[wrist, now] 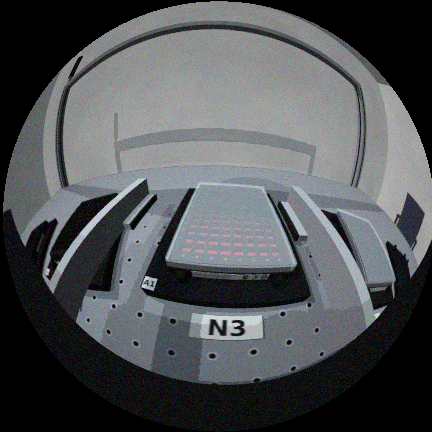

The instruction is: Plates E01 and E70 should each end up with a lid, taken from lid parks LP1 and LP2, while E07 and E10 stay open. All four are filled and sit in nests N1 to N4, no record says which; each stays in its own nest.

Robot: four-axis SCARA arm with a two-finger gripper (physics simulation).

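Frame: origin at the arm's base, x ahead, y left, z up, level; metres.
Seen in the pictures: gripper, fingertip midpoint: point(216, 189).
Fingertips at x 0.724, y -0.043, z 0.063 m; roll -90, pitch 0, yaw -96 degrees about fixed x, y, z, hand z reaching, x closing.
Note:
A point is followed by its place in that frame.
A clear-topped plate point(231, 225) {y -0.055, x 0.705, z 0.041 m} with rows of pink wells sits in the black nest point(225, 296) {y -0.047, x 0.653, z 0.025 m} marked N3, its long sides running away from the view. A pale label strip shows on its near side, too foreshortened to read surely. Whether a lid lies on it I cannot tell. My gripper point(216, 189) {y -0.043, x 0.724, z 0.063 m} is open and empty, one finger on each side of this plate and apart from it. Another clear-topped plate point(367, 245) {y -0.209, x 0.660, z 0.041 m} shows at the right, outside the right finger; its label is not readable. The lid parks cannot be made out.
A white N3 sign point(226, 327) {y -0.047, x 0.633, z 0.015 m} lies in front of the nest on the grey, holed deck point(212, 367) {y -0.037, x 0.603, z 0.013 m}. A small A1 tag point(149, 283) {y 0.004, x 0.660, z 0.025 m} marks the nest's left corner. Dark holders or blocks point(82, 225) {y 0.111, x 0.704, z 0.037 m} stand left of the left finger. A dark blue chair point(411, 219) shows far right.

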